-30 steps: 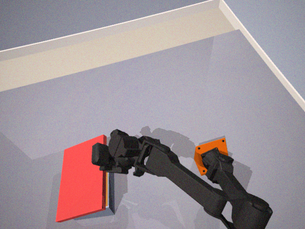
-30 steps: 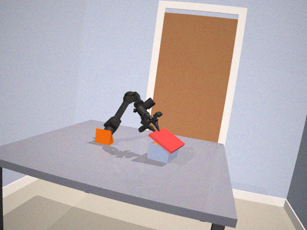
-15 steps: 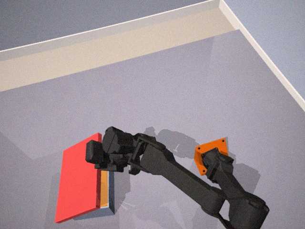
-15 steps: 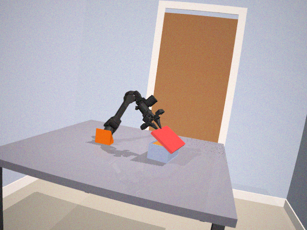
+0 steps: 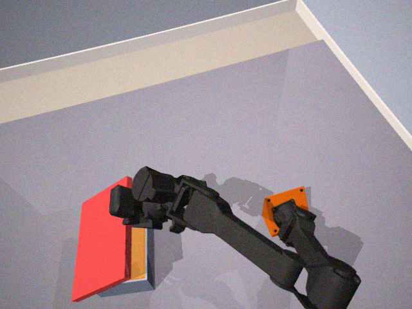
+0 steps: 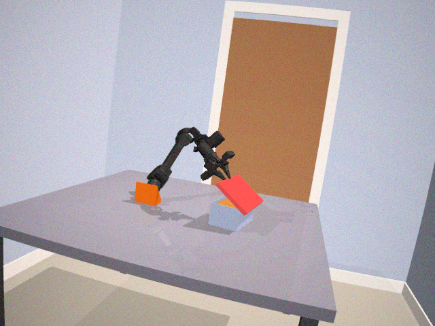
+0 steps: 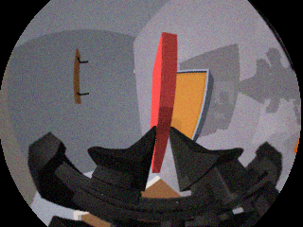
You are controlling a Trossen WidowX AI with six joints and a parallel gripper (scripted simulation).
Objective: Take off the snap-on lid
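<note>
The red lid is 70 mm ahead of my gripper tip, 40 mm below it and 20 mm to the right of it. From my gripper tip the other things lie so: storage box: 140 mm below, 40 mm ahead, 10 mm to the right.
</note>
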